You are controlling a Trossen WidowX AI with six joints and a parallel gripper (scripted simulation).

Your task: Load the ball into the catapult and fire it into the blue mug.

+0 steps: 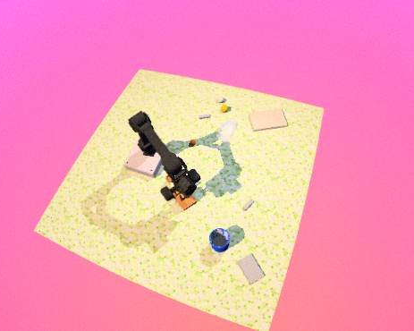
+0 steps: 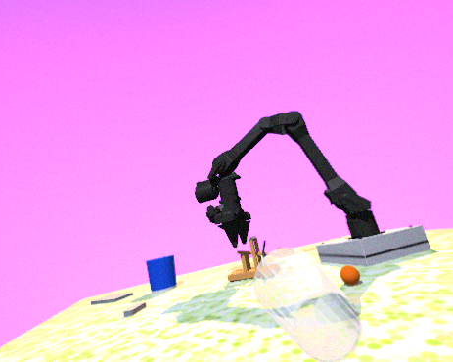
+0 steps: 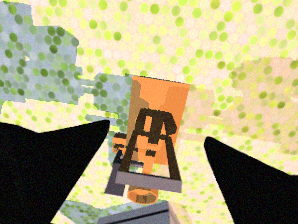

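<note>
Now: the orange ball 5 cm behind my gripper tip, 34 cm to the left of it and 7 cm below it. Also, from my gripper tip: grey slab: 38 cm ahead, 27 cm to the right, 8 cm below; blue mug: 22 cm ahead, 18 cm to the right, 6 cm below; orange catapult: 4 cm behind, 6 cm to the left, 4 cm below.
</note>
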